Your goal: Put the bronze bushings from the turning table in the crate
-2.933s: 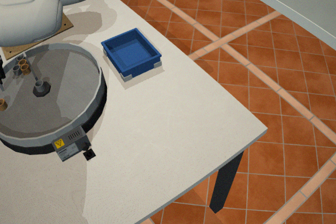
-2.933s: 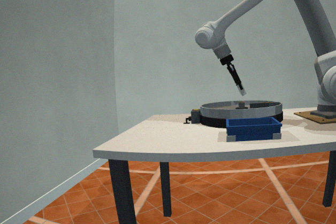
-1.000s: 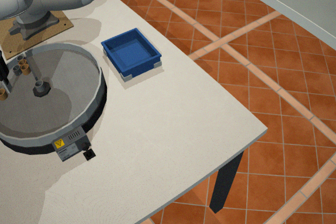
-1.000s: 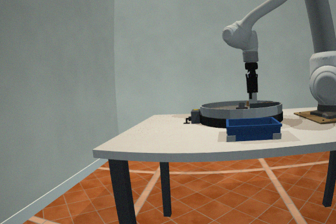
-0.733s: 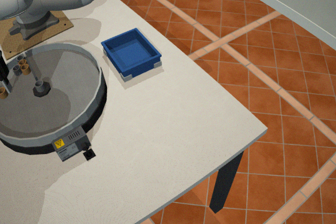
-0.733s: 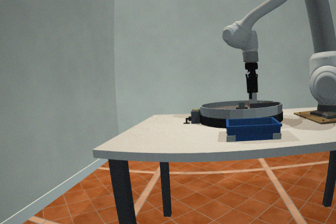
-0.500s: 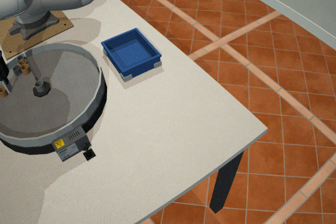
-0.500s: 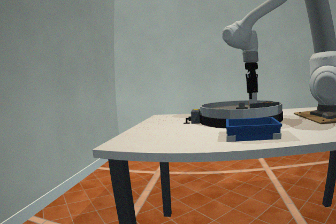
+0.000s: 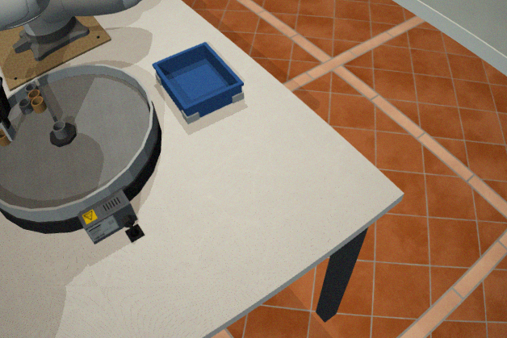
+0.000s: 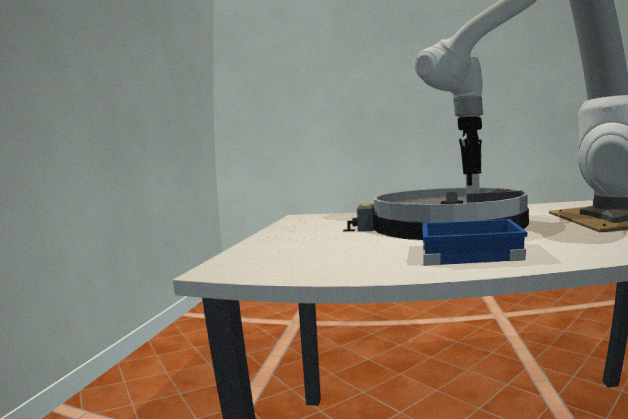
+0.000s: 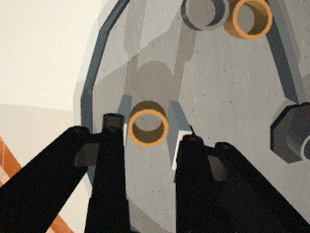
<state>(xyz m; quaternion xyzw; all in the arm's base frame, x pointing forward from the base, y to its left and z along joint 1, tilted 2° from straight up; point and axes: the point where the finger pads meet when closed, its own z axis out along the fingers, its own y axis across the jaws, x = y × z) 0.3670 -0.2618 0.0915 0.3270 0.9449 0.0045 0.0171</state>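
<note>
Right now my hand is 130 mm short of the crate, 450 mm to the right of it and 70 mm above it.
</note>
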